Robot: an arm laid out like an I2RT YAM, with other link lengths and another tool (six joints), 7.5 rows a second.
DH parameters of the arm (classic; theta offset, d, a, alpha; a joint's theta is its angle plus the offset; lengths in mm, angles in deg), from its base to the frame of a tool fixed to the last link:
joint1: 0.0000 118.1 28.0 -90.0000
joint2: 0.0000 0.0 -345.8 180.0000
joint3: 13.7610 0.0 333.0 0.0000
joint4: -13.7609 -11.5 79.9 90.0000
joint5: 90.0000 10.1 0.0 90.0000
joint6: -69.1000 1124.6 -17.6 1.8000
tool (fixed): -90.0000 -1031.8 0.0 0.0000
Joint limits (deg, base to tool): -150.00..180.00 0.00..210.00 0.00..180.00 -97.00..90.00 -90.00..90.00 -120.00..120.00
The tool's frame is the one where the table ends.
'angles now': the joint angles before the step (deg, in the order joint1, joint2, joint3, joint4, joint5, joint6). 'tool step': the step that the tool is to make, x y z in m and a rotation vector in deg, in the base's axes. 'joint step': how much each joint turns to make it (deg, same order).
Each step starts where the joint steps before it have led.
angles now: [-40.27, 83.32, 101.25, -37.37, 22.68, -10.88]
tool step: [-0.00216, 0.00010, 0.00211, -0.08, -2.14, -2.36]
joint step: [0.03, -0.08, 0.08, 0.64, 1.83, 2.21]
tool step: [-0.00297, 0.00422, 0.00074, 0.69, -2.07, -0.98]
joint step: [0.14, -0.62, -0.24, -0.22, 0.47, 2.34]
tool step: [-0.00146, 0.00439, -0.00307, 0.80, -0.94, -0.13]
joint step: [0.27, -0.71, -0.88, -0.21, -0.02, 1.41]
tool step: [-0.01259, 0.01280, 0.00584, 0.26, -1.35, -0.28]
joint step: [0.21, -2.25, -0.64, -1.28, 0.13, 1.28]
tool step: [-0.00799, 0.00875, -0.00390, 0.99, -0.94, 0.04]
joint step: [0.08, -1.91, -1.83, -0.59, -0.40, 1.44]
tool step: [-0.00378, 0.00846, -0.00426, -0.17, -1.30, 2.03]
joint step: [0.25, -2.36, -2.94, 1.65, -1.91, 0.10]
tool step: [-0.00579, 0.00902, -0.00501, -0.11, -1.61, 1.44]
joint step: [0.18, -2.61, -3.15, 1.66, -1.48, 0.55]
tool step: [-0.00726, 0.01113, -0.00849, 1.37, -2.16, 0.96]
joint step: [0.18, -2.71, -3.10, 0.42, -1.45, 2.24]
